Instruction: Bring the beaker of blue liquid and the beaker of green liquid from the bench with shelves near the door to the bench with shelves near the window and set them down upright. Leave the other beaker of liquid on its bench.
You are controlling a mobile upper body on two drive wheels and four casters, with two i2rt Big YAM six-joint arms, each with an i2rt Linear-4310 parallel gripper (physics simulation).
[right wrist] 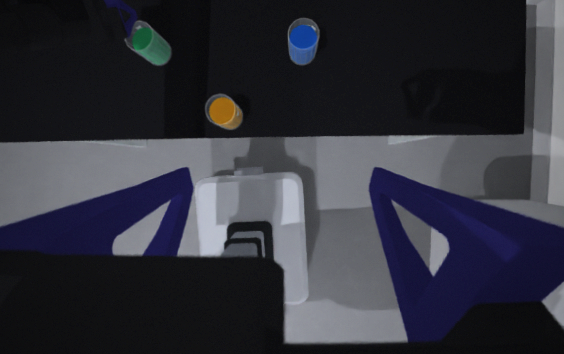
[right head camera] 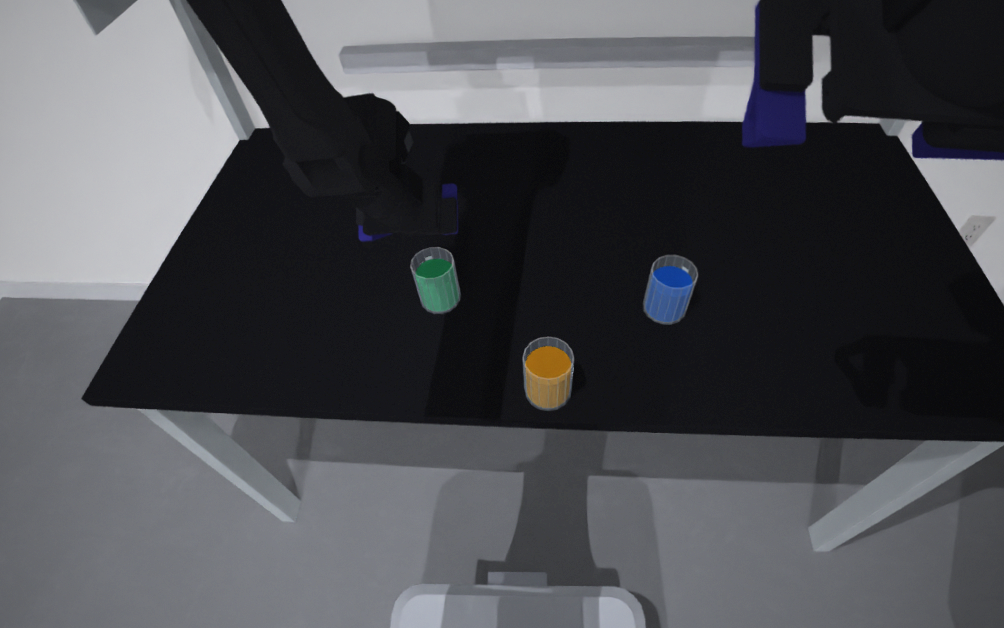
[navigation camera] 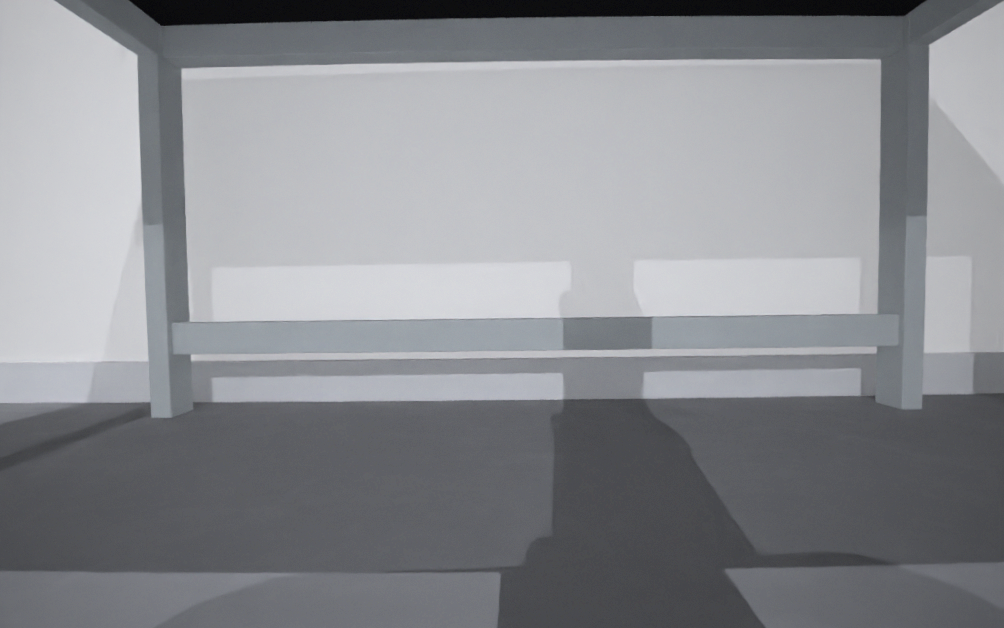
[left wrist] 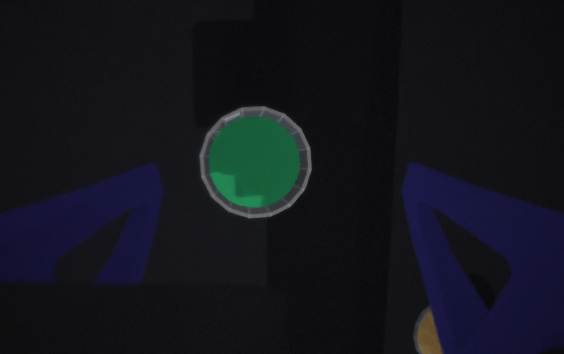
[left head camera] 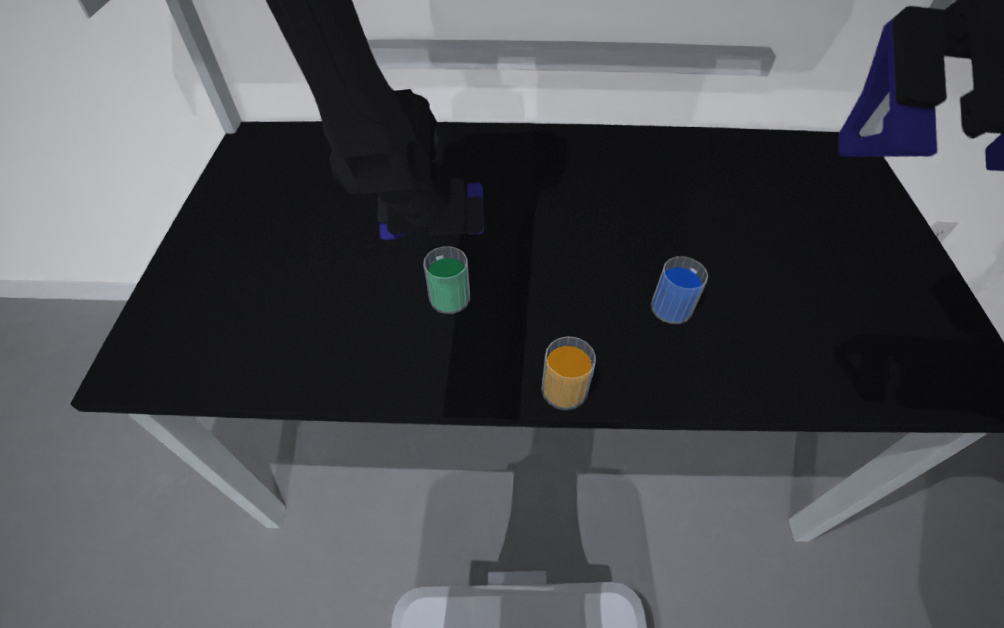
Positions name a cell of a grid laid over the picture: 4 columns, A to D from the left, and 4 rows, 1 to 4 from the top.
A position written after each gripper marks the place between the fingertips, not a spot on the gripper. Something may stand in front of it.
Note:
In view: the left gripper (left wrist: C3), the right gripper (right head camera: D1), a blue beaker (right head camera: C2), a green beaker (left head camera: B2) and an orange beaker (right head camera: C3).
The blue beaker is seen too in the left head camera view (left head camera: C2). The green beaker shows as well in the right wrist view (right wrist: B1), in the right head camera view (right head camera: B2) and in the left wrist view (left wrist: B2). The orange beaker also shows in the right wrist view (right wrist: B2) and in the left head camera view (left head camera: C3). The navigation camera view misses the blue beaker: it is out of frame. The left wrist view misses the blue beaker: it is out of frame.

